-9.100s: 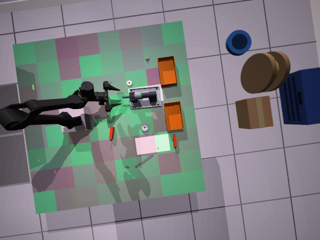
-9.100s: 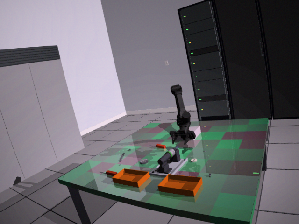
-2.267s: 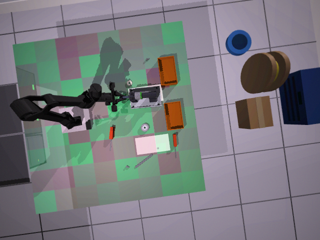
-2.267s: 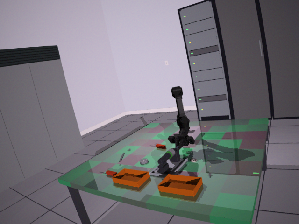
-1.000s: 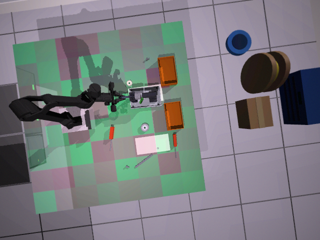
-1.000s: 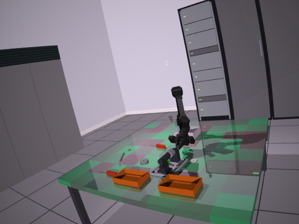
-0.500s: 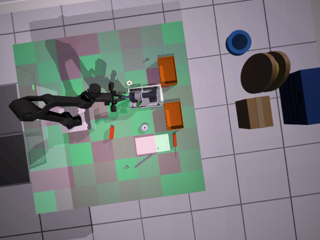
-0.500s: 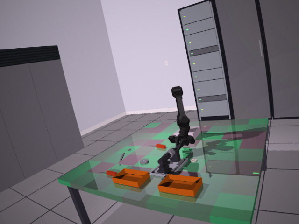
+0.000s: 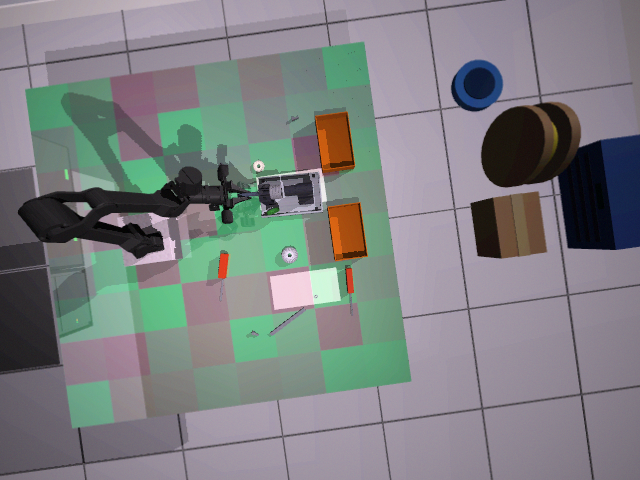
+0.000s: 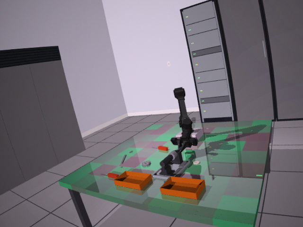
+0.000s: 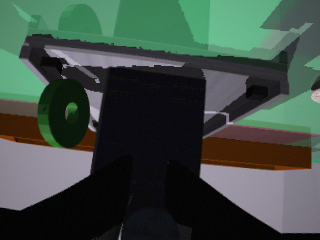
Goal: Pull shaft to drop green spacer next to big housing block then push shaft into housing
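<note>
Now: the green spacer 6 cm to the right of my gripper tip, 6 cm ahead of it and 3 cm below it. The rest, counted from my gripper tip: shaft: 3 cm ahead, 2 cm above; then grey bar: 48 cm to the right, 6 cm below, 3 cm ahead.
</note>
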